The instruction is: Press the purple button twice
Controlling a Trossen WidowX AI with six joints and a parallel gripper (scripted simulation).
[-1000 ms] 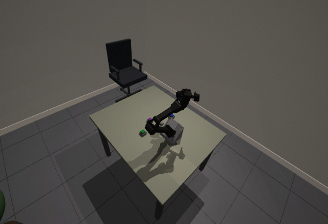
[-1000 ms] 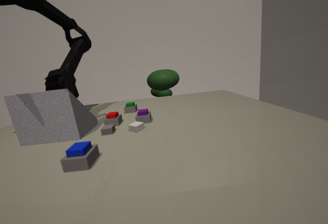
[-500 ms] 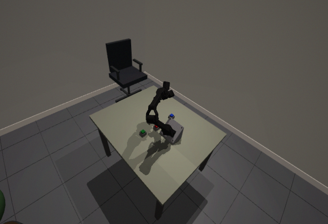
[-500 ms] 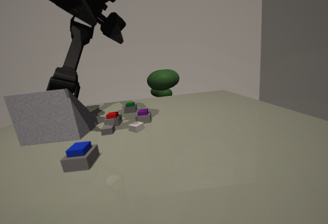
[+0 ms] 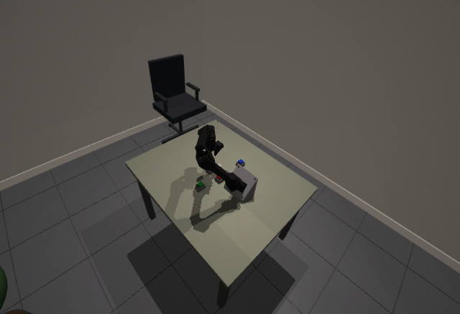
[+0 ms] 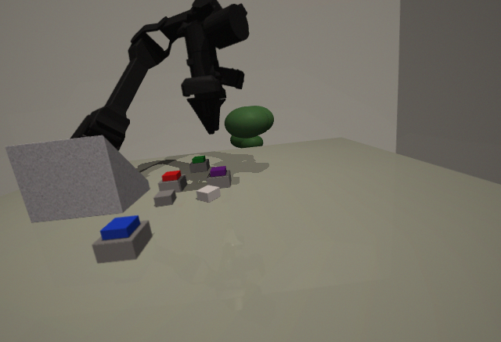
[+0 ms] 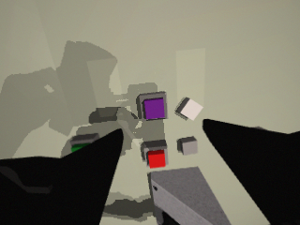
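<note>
Right now the purple button is 90 mm below my gripper tip. The rest, counted from my gripper tip: white block 110 mm below, 70 mm to the right, 20 mm behind; grey block 110 mm below, 110 mm behind, 60 mm to the right; red button 110 mm behind, 90 mm below, 20 mm to the left.
</note>
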